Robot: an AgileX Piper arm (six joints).
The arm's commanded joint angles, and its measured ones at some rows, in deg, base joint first. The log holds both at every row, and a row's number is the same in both.
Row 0, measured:
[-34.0 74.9 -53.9 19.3 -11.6 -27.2]
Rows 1 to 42, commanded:
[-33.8 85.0 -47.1 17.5 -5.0 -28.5]
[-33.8 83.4 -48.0 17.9 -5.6 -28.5]
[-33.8 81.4 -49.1 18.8 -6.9 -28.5]
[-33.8 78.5 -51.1 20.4 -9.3 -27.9]
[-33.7 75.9 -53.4 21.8 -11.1 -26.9]
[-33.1 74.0 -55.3 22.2 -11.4 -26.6]
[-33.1 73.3 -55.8 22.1 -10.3 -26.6]
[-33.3 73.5 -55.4 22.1 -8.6 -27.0]
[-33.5 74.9 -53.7 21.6 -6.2 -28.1]
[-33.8 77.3 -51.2 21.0 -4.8 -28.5]
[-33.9 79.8 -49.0 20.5 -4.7 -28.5]
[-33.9 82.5 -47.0 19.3 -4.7 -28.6]
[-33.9 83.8 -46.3 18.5 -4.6 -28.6]
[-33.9 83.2 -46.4 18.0 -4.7 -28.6]
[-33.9 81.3 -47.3 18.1 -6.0 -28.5]
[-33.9 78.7 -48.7 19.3 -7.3 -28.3]
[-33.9 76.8 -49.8 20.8 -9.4 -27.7]
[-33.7 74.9 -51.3 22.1 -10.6 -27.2]
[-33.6 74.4 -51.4 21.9 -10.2 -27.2]
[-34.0 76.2 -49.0 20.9 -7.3 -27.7]
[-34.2 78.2 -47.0 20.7 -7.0 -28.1]
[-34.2 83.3 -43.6 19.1 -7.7 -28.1]
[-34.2 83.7 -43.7 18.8 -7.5 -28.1]
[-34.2 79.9 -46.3 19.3 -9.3 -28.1]
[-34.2 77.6 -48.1 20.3 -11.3 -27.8]
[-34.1 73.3 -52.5 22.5 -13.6 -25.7]
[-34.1 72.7 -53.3 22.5 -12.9 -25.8]
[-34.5 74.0 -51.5 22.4 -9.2 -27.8]
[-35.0 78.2 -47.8 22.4 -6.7 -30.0]
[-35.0 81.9 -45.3 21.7 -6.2 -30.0]
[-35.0 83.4 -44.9 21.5 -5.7 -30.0]
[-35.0 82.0 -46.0 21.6 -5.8 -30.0]
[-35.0 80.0 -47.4 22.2 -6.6 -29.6]
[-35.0 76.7 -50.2 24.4 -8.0 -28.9]
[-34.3 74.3 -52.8 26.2 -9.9 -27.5]
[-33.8 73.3 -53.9 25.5 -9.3 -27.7]
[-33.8 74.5 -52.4 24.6 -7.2 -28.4]
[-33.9 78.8 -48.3 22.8 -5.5 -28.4]
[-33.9 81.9 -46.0 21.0 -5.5 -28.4]
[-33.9 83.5 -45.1 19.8 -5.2 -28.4]
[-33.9 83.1 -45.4 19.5 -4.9 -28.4]
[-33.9 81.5 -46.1 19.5 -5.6 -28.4]
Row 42, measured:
[-34.0 78.5 -48.7 22.2 -10.0 -28.2]
